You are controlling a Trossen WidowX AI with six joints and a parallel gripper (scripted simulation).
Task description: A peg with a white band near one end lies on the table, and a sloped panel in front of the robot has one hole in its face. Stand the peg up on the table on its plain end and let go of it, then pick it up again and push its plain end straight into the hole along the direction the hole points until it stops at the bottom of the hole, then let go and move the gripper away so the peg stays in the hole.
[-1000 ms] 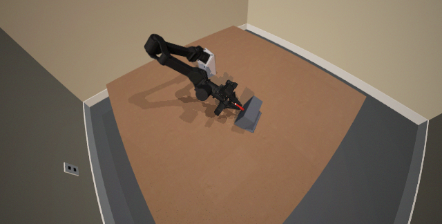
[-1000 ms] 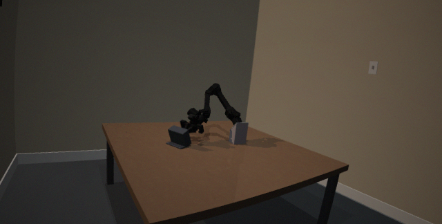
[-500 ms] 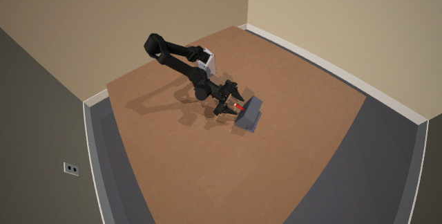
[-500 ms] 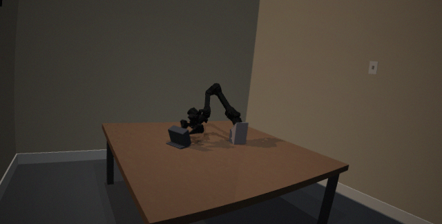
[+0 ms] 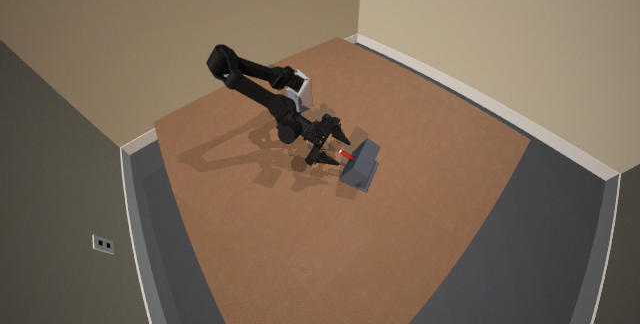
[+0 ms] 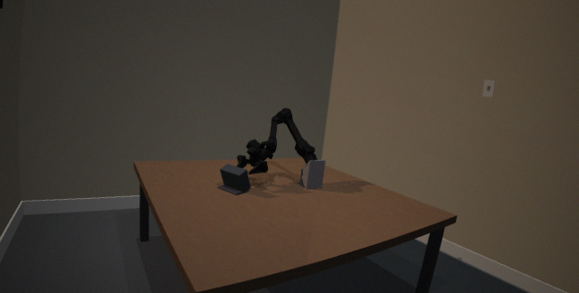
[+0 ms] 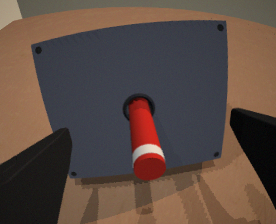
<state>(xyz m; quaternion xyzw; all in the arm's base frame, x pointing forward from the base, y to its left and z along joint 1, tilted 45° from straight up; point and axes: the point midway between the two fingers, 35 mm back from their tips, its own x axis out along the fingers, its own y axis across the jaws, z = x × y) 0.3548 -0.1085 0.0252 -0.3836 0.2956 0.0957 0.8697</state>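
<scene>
The red peg is 10 mm below my gripper tip. Round my gripper tip: flat foot 80 mm below, 70 mm ahead, 40 mm to the left; grey sloped panel 50 mm ahead, 30 mm to the left, 30 mm below.
</scene>
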